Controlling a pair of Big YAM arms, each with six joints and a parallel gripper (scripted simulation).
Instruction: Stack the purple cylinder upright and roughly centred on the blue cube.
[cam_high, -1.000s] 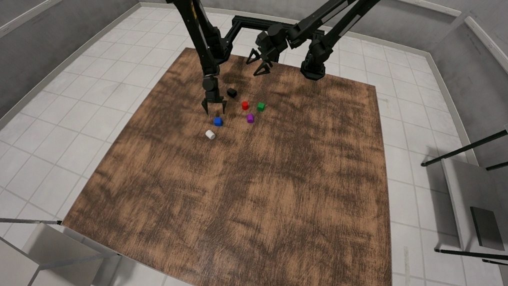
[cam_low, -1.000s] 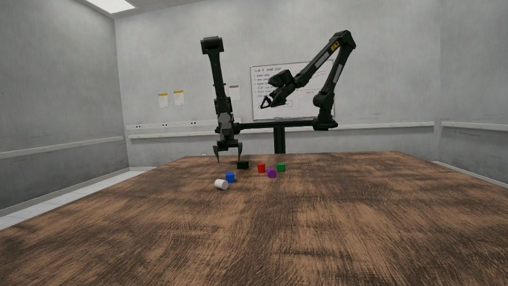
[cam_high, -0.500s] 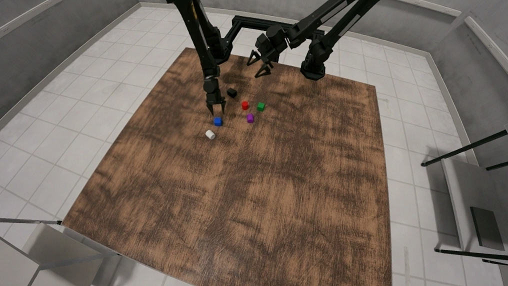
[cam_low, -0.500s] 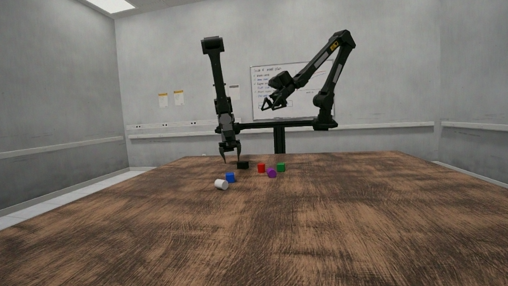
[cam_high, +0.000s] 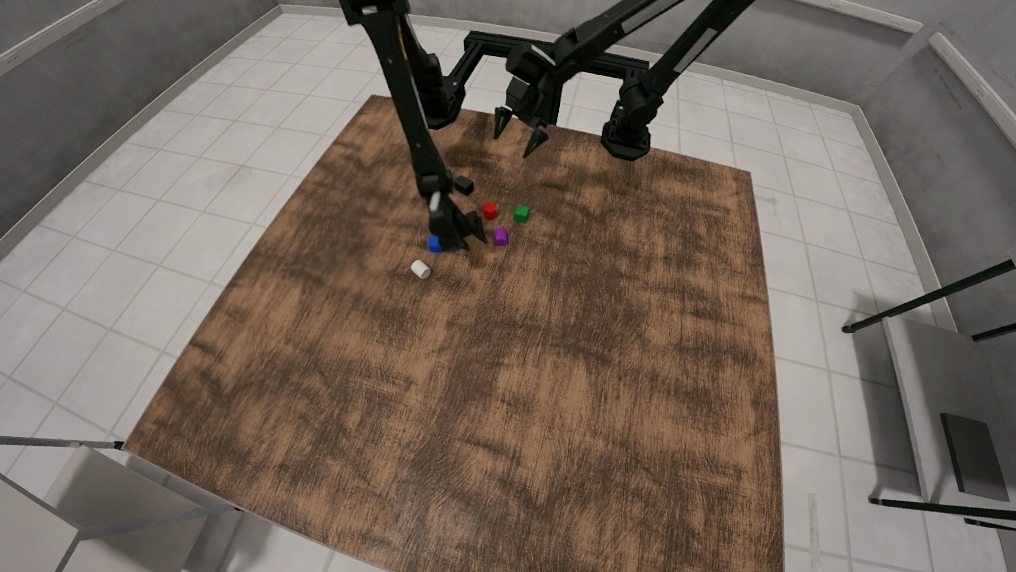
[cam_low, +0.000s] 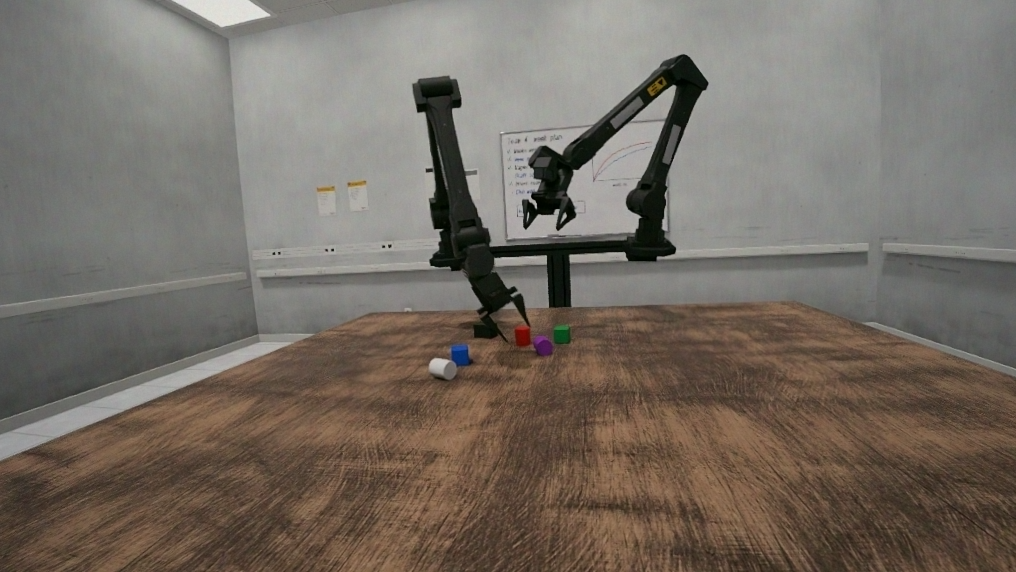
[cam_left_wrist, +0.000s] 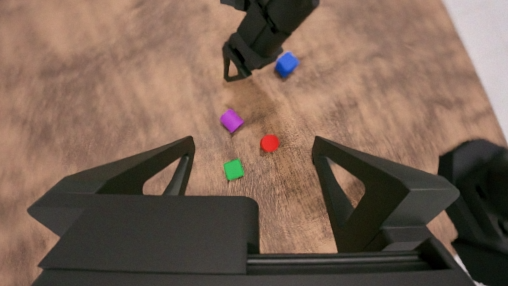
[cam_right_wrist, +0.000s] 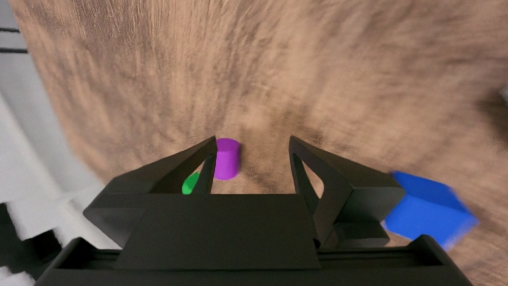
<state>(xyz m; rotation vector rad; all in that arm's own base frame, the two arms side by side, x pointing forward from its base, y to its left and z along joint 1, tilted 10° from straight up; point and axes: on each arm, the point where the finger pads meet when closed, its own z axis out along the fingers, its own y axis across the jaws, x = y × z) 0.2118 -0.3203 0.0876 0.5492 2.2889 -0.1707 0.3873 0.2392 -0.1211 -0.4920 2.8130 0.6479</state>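
Right now the purple cylinder is 8 cm behind my right hand, 5 cm to the left of it and 6 cm below it. Also, from my right hand: blue cube 1 cm behind, 14 cm to the right, 6 cm below; then white cylinder 9 cm ahead, 16 cm to the right, 6 cm below; then red cylinder 17 cm behind, 5 cm below.
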